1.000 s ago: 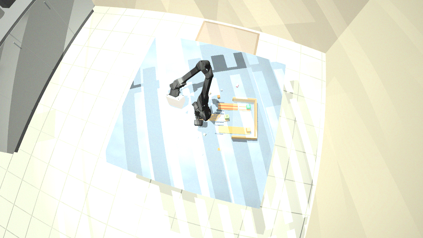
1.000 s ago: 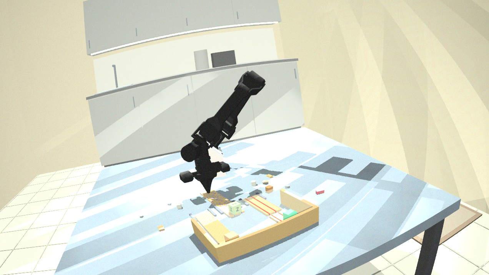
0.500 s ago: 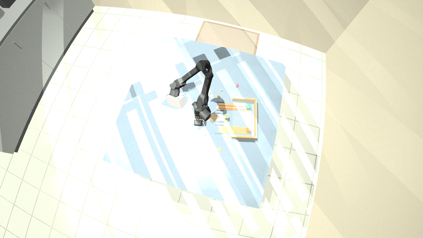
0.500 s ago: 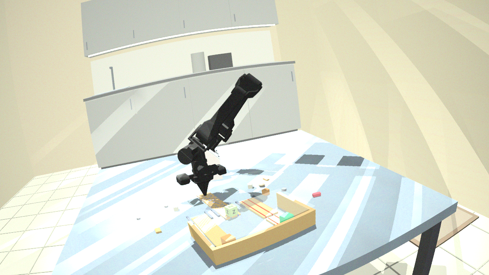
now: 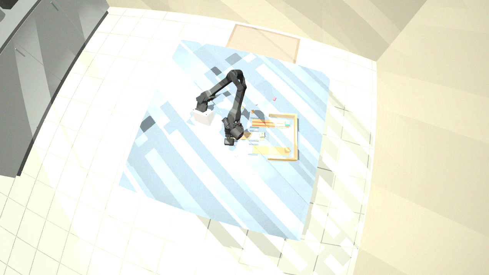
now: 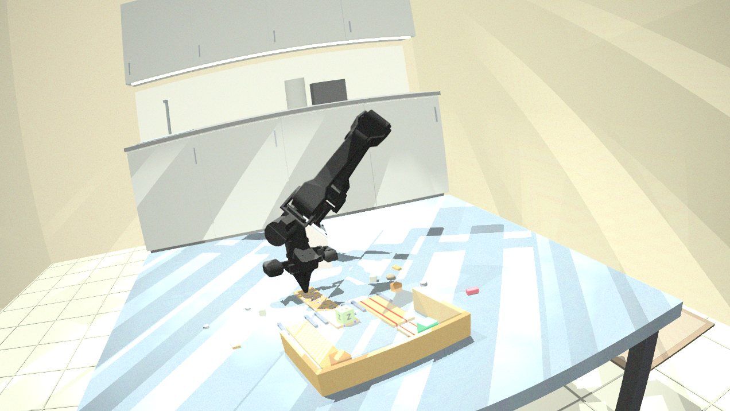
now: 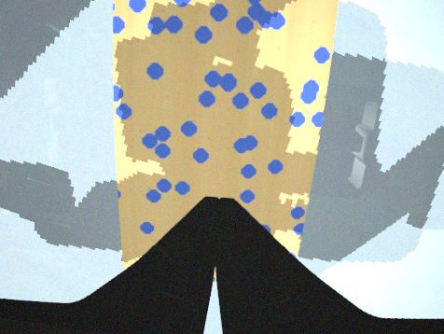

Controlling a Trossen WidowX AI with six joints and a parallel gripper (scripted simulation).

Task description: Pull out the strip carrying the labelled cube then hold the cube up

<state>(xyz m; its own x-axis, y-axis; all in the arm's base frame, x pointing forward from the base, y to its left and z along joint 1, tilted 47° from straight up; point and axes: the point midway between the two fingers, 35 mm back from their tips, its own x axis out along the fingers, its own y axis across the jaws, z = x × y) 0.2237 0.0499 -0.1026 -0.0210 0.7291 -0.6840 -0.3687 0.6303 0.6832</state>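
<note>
My gripper tip is 90 mm short of the strip and 40 mm to the right of it.
</note>
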